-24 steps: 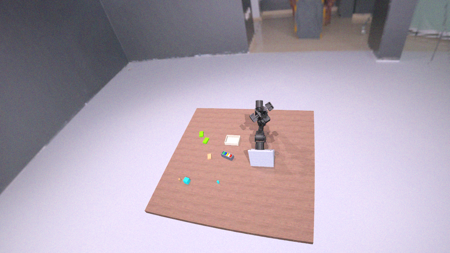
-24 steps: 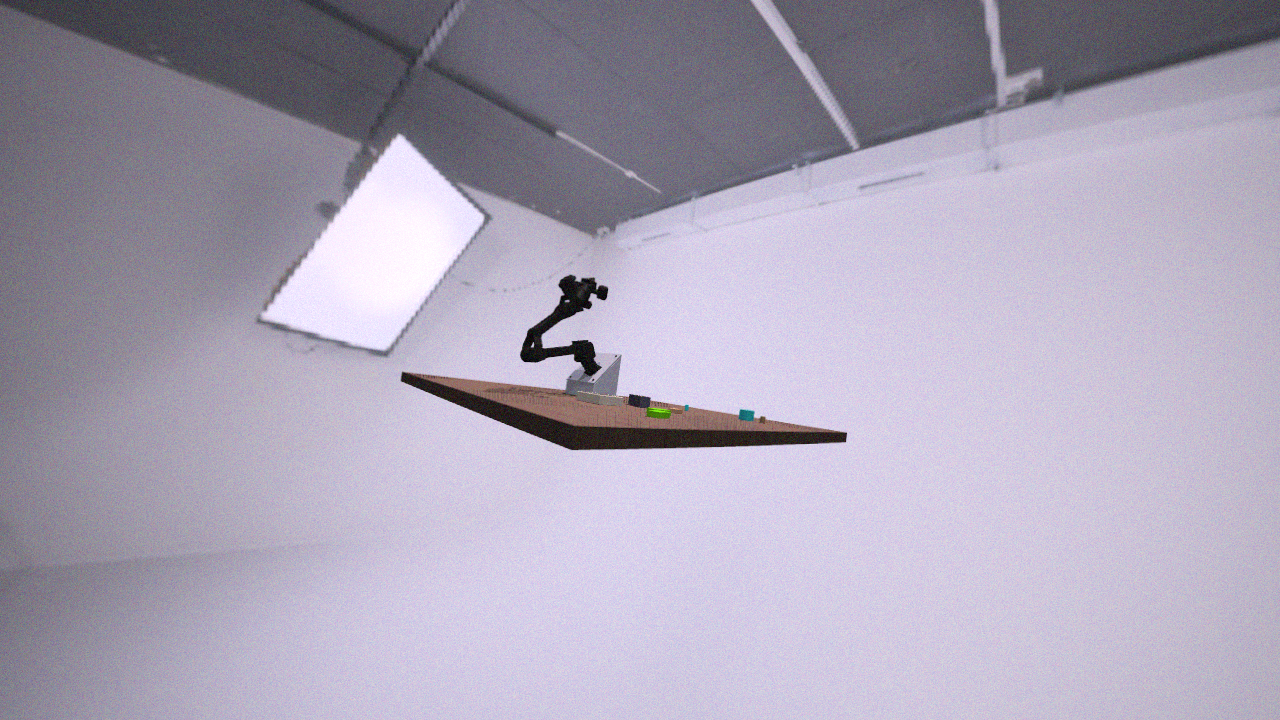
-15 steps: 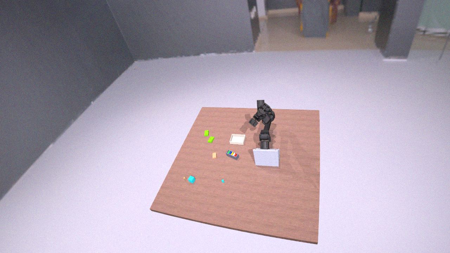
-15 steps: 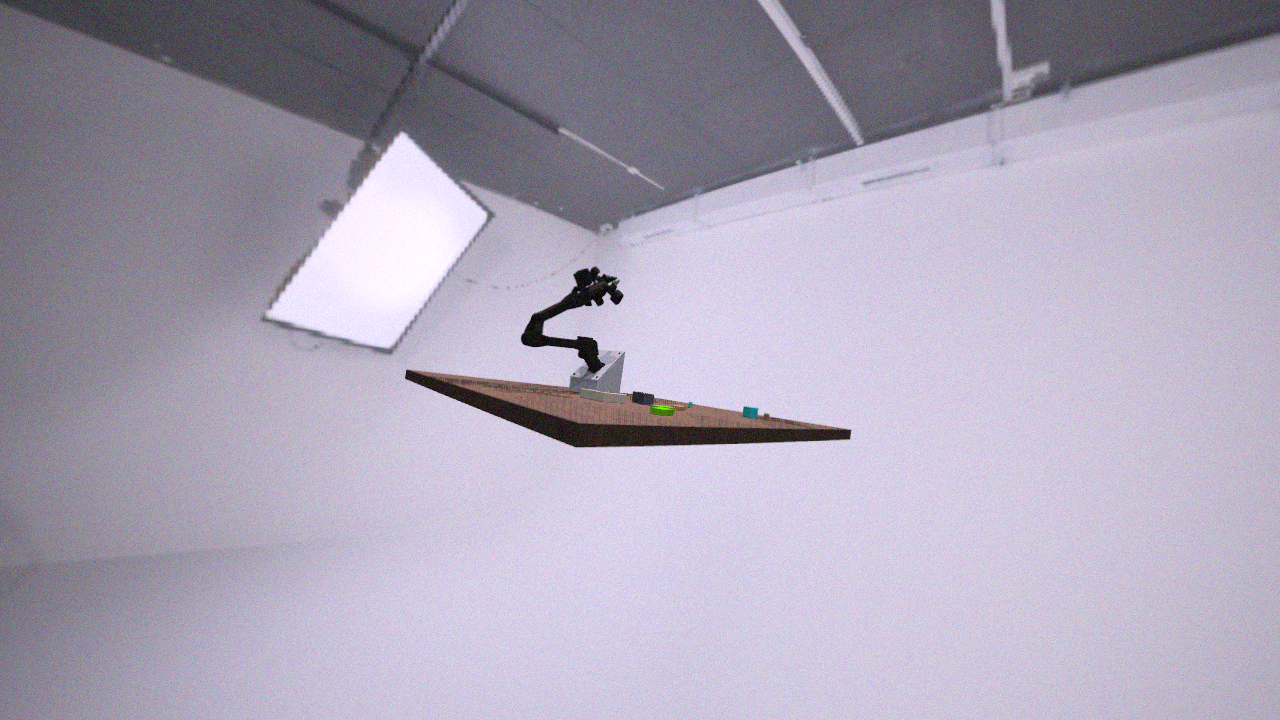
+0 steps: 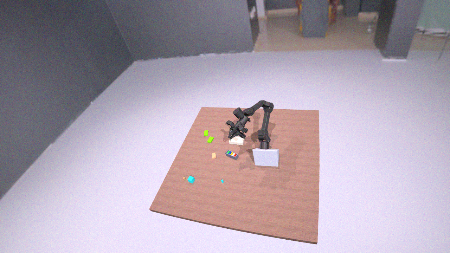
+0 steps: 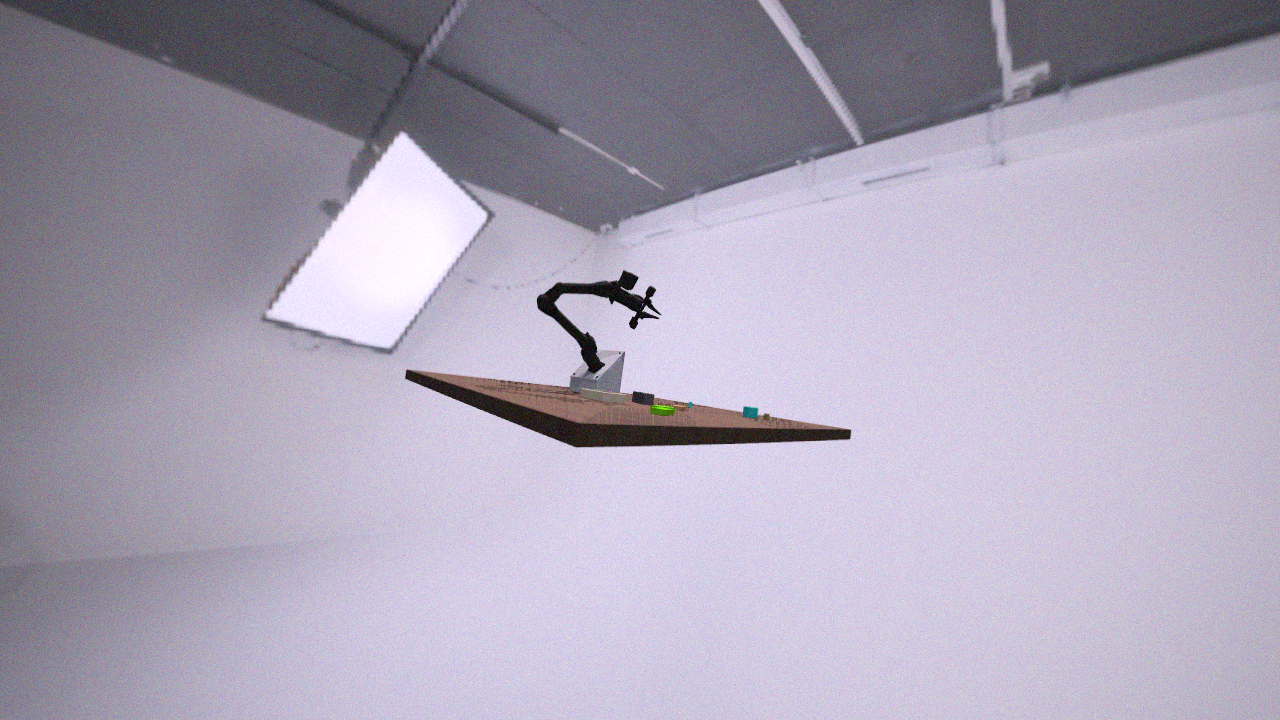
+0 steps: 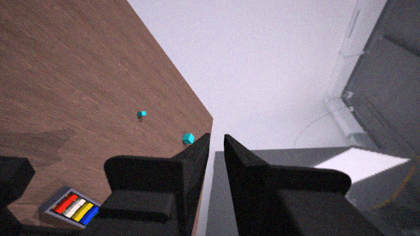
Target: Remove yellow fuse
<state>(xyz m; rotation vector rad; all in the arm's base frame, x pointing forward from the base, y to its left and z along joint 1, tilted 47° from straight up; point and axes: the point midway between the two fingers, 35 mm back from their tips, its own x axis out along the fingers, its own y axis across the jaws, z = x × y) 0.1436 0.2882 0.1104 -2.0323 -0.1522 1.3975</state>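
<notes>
Now: gripper tip 8 cm short of the yellow fuse, 10 cm to the left of it and 33 cm above it. The rest, counted from my gripper tip: blue fuse 10 cm ahead, 10 cm to the right, 33 cm below; white fuse 7 cm ahead, 9 cm to the right, 33 cm below; green fuse 12 cm ahead, 11 cm to the right, 33 cm below.
</notes>
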